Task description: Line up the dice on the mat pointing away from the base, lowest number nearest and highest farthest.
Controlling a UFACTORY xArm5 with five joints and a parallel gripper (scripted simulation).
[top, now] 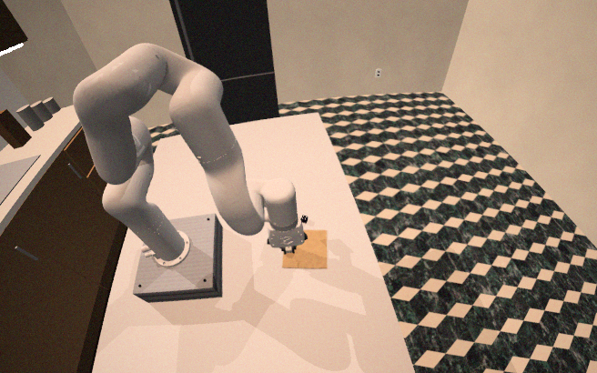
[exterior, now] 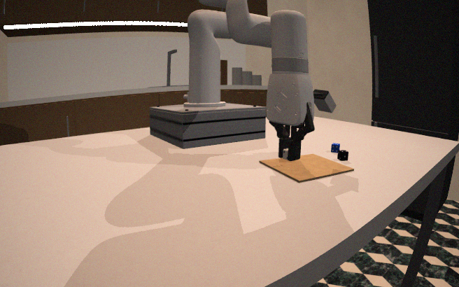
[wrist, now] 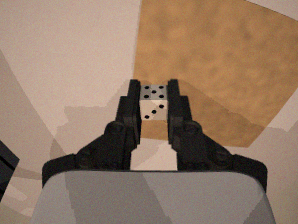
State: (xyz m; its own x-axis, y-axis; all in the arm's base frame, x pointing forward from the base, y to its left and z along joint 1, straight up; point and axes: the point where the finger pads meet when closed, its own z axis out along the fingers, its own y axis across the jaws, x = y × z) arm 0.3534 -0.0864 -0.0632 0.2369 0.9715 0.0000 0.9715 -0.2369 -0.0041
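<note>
Right now my hand is 10 mm above the white die. Round my hand: black die: 90 mm to the left, 90 mm ahead, 20 mm below; then blue die: 150 mm to the left, 40 mm ahead, 20 mm below; then tan mat: 50 mm ahead, 20 mm below, 10 mm to the right.
</note>
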